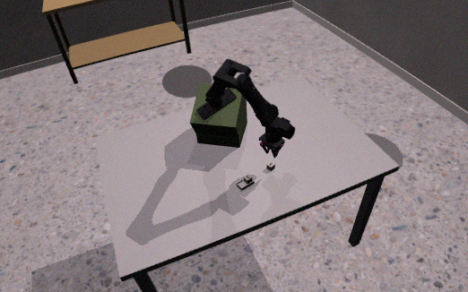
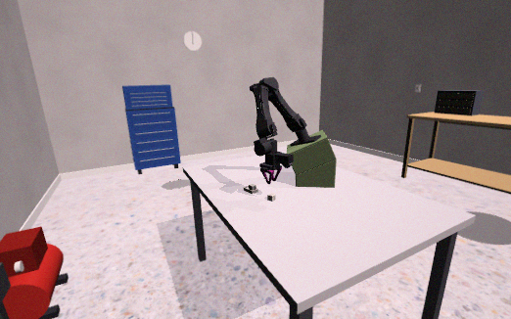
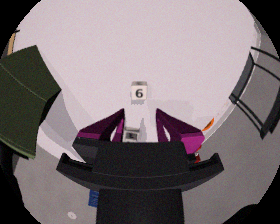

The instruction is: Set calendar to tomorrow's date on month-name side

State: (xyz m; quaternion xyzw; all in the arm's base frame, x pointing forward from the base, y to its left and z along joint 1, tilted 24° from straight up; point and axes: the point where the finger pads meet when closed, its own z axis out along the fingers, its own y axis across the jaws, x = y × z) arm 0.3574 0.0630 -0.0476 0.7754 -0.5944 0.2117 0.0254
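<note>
The white cube lies 90 mm below my hand. Also, from my hand: calendar tray (160 mm to the right, 90 mm below).
</note>
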